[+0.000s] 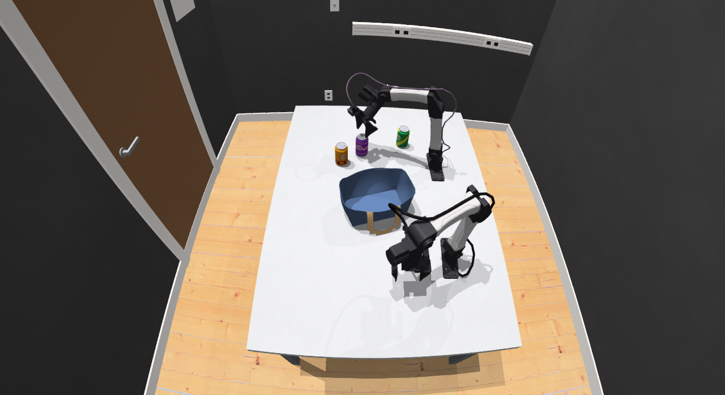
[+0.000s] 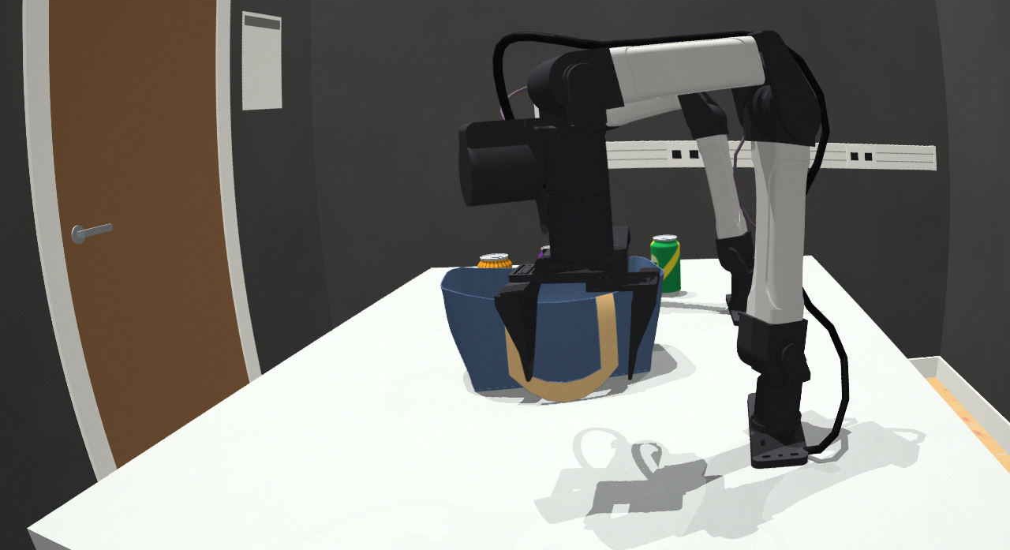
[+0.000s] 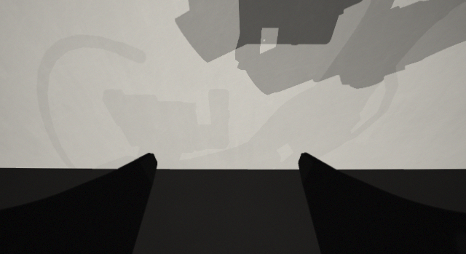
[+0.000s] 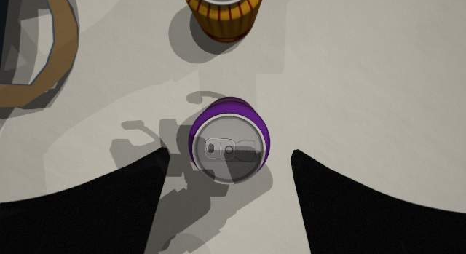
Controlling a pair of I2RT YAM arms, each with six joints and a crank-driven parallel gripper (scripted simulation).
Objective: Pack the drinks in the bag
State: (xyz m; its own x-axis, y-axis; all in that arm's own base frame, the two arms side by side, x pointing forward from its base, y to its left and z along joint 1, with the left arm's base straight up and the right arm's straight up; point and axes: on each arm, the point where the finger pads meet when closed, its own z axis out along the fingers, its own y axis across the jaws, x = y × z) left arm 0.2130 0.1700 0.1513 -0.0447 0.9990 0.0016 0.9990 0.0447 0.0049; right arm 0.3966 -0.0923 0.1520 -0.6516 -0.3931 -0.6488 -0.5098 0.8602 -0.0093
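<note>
Right now the purple can is 9 cm below my right hand. The rest, counted from my right hand: green can: 23 cm behind, 8 cm to the right, 9 cm below; orange can: 10 cm ahead, 7 cm to the left, 9 cm below.
</note>
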